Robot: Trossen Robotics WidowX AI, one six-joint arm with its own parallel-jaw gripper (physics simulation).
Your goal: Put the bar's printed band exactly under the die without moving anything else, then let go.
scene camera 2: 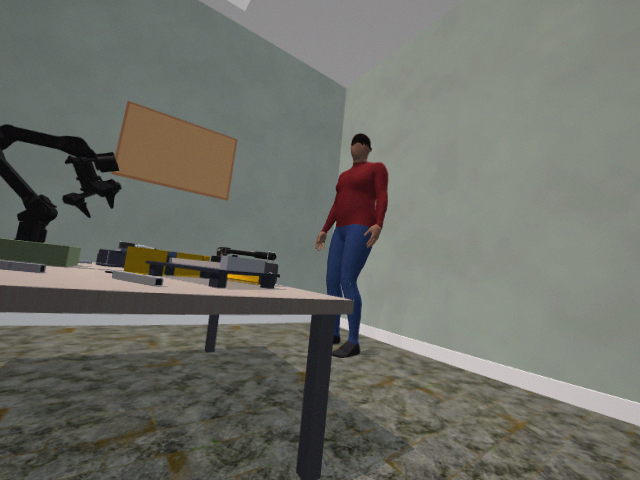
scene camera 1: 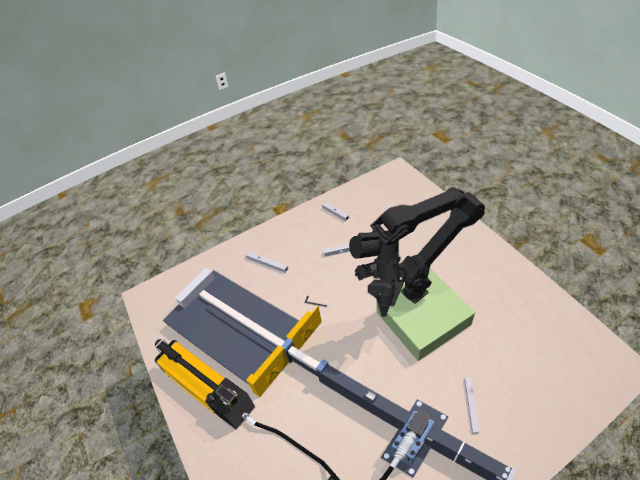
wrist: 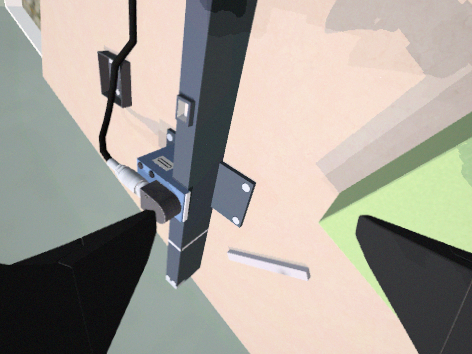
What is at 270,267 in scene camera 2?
A yellow and black hand pump.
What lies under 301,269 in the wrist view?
A grey metal strip.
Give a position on a clamp station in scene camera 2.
At 145,261
